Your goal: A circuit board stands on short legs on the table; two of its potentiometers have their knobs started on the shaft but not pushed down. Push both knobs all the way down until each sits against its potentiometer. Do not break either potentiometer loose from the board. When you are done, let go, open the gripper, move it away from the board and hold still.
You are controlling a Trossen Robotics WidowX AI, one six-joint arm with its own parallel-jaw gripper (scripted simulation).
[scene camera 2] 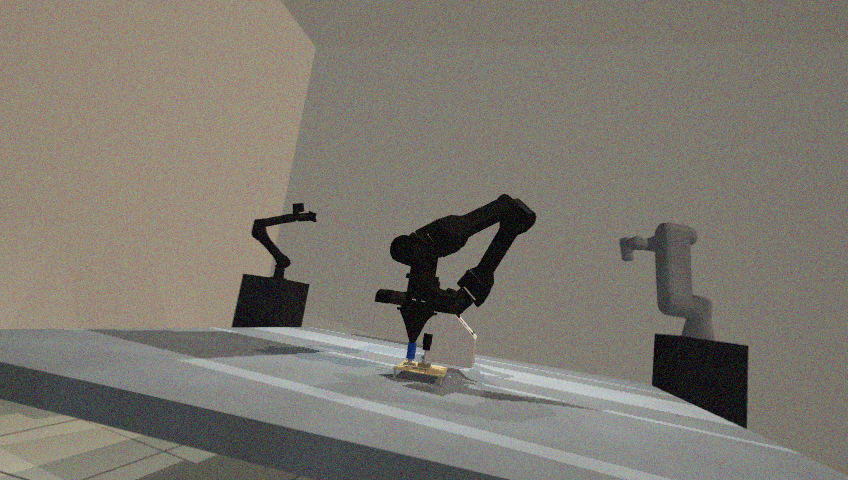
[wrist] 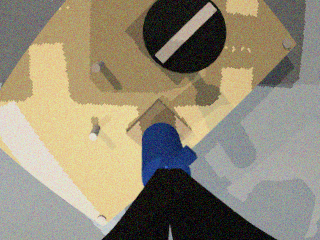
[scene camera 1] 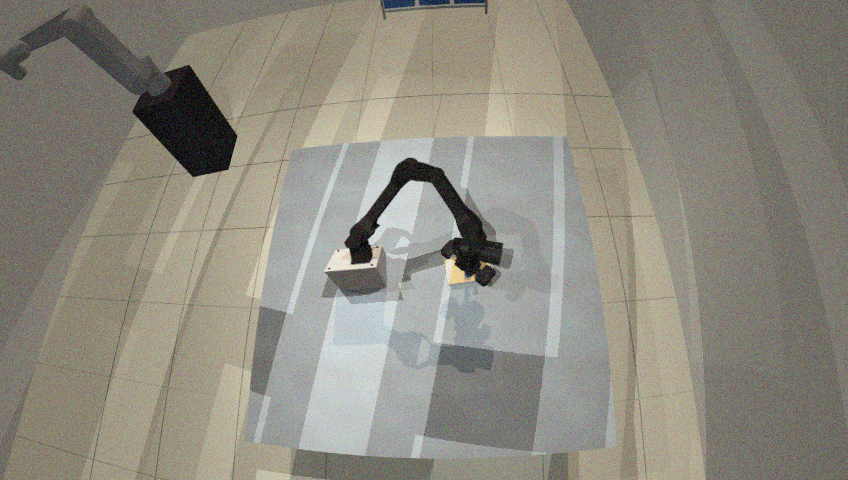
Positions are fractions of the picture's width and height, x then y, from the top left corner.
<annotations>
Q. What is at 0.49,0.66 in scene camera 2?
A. My gripper.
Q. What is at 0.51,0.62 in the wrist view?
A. A blue knob.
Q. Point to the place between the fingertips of my gripper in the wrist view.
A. At 0.53,0.75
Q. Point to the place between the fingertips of my gripper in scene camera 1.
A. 0.55,0.57
</annotations>
